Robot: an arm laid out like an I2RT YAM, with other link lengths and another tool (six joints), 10 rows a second.
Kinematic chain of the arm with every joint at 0, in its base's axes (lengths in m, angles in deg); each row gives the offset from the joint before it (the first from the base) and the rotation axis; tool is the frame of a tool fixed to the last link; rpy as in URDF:
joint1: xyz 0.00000 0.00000 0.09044 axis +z
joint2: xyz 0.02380 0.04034 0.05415 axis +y
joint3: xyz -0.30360 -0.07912 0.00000 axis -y
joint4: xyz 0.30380 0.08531 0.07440 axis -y
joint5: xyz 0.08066 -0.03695 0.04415 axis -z
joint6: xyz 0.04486 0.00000 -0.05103 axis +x
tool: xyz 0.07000 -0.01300 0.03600 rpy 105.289 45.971 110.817
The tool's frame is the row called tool.
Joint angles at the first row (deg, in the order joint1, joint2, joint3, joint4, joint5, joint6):
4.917, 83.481, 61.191, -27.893, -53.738, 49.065
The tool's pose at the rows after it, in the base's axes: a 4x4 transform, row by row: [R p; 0 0 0 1], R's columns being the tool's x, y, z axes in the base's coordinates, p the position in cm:
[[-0.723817 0.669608 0.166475 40.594], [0.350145 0.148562 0.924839 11.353], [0.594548 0.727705 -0.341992 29.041], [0 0 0 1]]
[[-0.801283 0.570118 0.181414 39.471], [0.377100 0.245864 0.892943 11.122], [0.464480 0.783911 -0.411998 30.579], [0 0 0 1]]
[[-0.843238 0.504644 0.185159 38.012], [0.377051 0.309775 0.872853 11.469], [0.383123 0.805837 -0.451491 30.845], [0 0 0 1]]
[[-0.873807 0.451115 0.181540 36.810], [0.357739 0.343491 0.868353 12.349], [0.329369 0.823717 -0.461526 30.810], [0 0 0 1]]
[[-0.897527 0.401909 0.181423 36.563], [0.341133 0.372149 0.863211 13.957], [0.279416 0.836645 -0.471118 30.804], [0 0 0 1]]
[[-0.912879 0.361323 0.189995 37.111], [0.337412 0.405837 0.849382 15.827], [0.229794 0.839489 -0.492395 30.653], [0 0 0 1]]
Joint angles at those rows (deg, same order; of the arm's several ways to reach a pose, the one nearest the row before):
4.944, 81.141, 62.509, -30.858, -51.021, 39.646
5.415, 77.817, 62.213, -33.515, -47.174, 31.585
6.575, 74.561, 59.849, -33.754, -44.695, 27.314
8.334, 71.941, 57.154, -31.991, -43.500, 25.666
11.365, 71.412, 55.945, -28.865, -41.233, 25.577
14.825, 72.860, 56.168, -25.683, -37.611, 25.656

